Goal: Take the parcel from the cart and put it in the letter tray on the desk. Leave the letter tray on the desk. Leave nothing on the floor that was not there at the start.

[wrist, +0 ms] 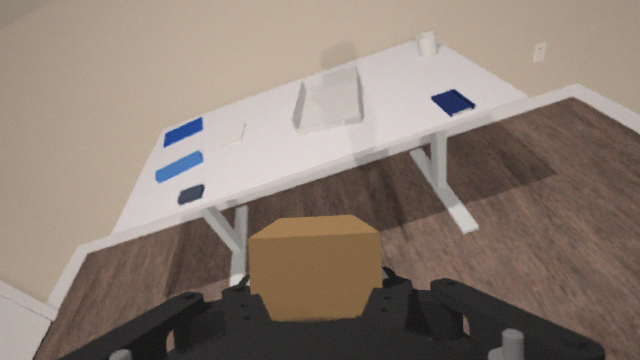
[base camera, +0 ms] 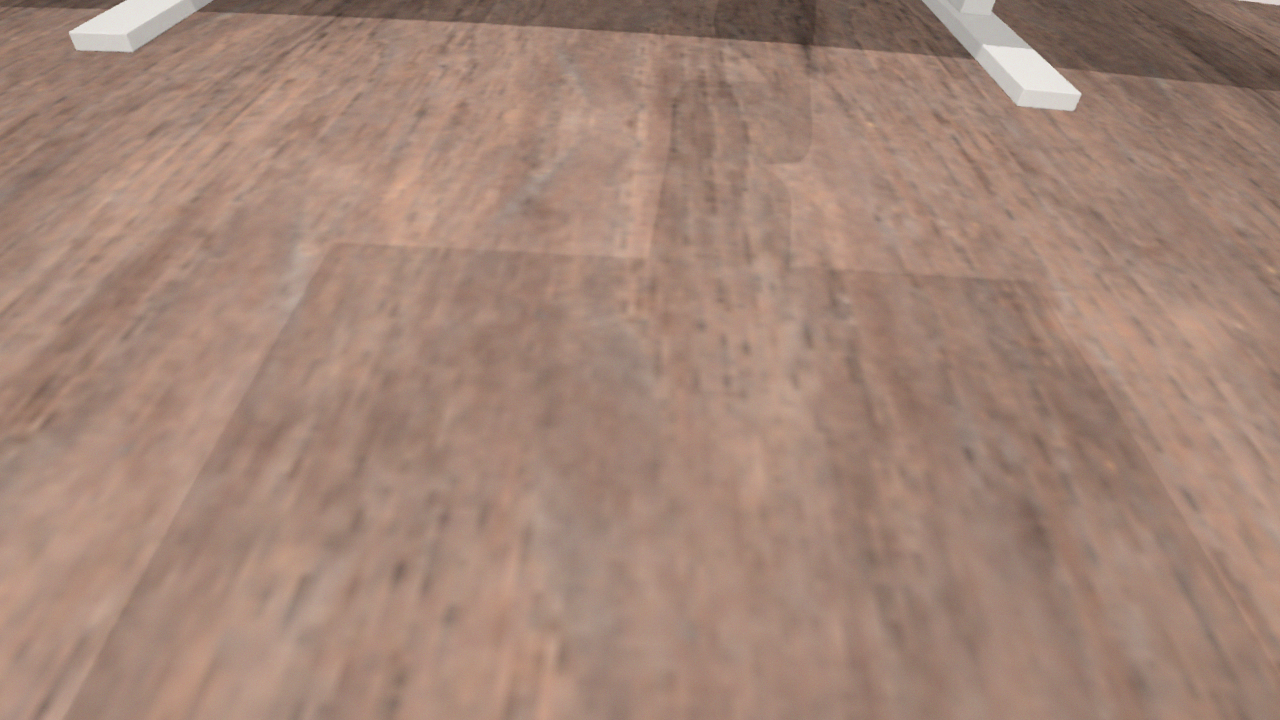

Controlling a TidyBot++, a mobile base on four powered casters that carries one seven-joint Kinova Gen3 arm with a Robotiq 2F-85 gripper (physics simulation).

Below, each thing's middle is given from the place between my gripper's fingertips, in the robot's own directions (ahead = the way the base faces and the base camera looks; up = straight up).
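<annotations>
Hand 10 mm below brown cardboard parcel (wrist: 306,268).
</annotations>
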